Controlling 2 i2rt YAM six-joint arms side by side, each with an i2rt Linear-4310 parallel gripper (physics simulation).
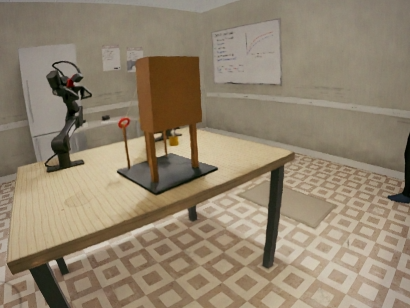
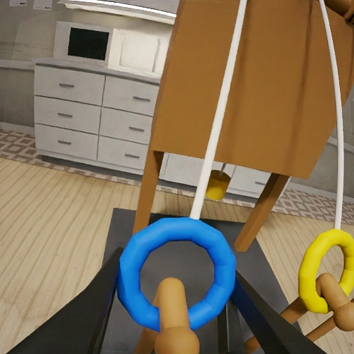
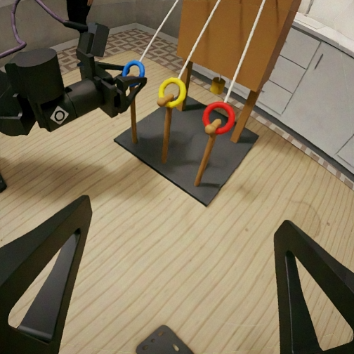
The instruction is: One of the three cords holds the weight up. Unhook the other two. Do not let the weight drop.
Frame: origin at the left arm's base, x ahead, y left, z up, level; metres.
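Seen in the pictures: right gripper, between the fingertips: (image 1: 85, 96); left arm's base, origin of its link: (image 1: 166, 137); right arm's base, origin of its link: (image 1: 65, 166).
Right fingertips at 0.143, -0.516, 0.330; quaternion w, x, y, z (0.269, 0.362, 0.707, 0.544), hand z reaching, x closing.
Observation:
Pixels of each thing's top centre, then the offset from my right fingertips to it, as dx, dy, dz. "spot": a spot on its surface instead. Level surfaces: height alone.
- red ring, centre of its top: (image 1: 123, 117) +0.225, +0.094, -0.100
- yellow weight, centre of its top: (image 1: 173, 136) +0.421, +0.203, -0.173
- dark base plate, a spot on its surface: (image 1: 175, 182) spot: +0.483, +0.154, -0.320
- wooden table, height of its surface: dz -0.330
A blue ring (image 2: 175, 229) (image 3: 133, 63) sits on its wooden peg, with its white cord (image 2: 217, 125) running up. A yellow ring (image 2: 306, 280) (image 3: 183, 92) and a red ring (image 3: 231, 120) (image 1: 128, 121) hang on the neighbouring pegs, each on a cord. The yellow weight (image 1: 173, 141) (image 2: 216, 187) (image 3: 217, 86) hangs below the brown box, above the base. My left gripper (image 2: 174, 265) (image 3: 137, 74) is closed against both sides of the blue ring, still on its peg. My right gripper (image 3: 188, 217) is open and empty, away from the pegs. The box hides which cord carries the weight.
The brown box (image 1: 170, 92) (image 2: 200, 115) stands on legs over the dark base plate (image 1: 175, 182) (image 3: 185, 160). The pegs rise from the base in a row. One dark arm (image 1: 72, 107) stands at the left of the wooden table (image 1: 95, 205).

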